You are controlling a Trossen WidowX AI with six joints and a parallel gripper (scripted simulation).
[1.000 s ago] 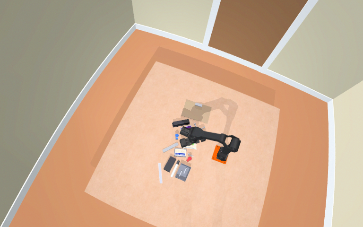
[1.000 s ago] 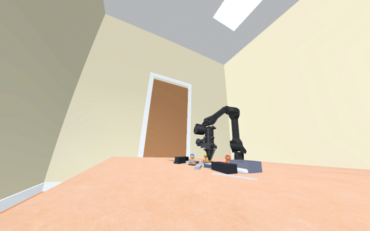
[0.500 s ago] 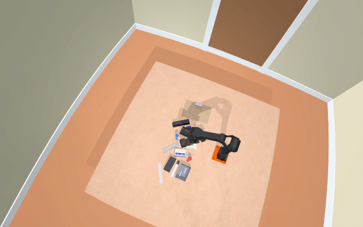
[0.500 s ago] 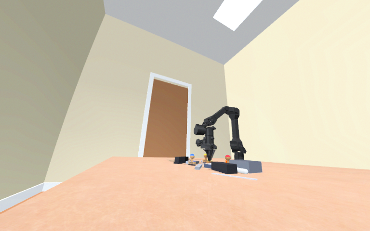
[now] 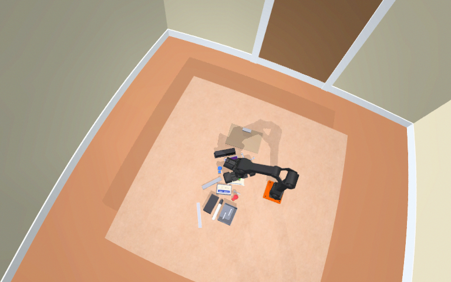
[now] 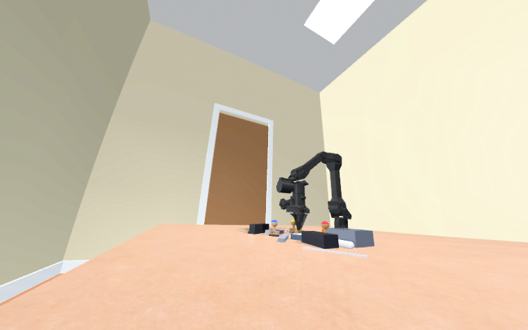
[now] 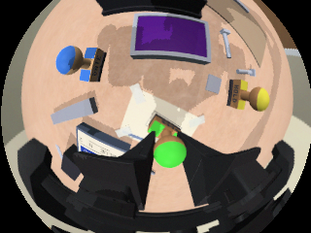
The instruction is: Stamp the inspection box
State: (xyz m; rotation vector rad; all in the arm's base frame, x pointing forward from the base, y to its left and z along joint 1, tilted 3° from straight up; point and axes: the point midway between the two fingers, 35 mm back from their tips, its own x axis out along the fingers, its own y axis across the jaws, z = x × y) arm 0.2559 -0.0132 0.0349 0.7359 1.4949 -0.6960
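The green-knobbed stamp lies right at my gripper tip. The rest, counted from my gripper tip: cream card (30 mm below); blue-white box (100 mm to the left, 50 mm ahead, 10 mm below); yellow-knobbed stamp (110 mm to the right, 50 mm behind).
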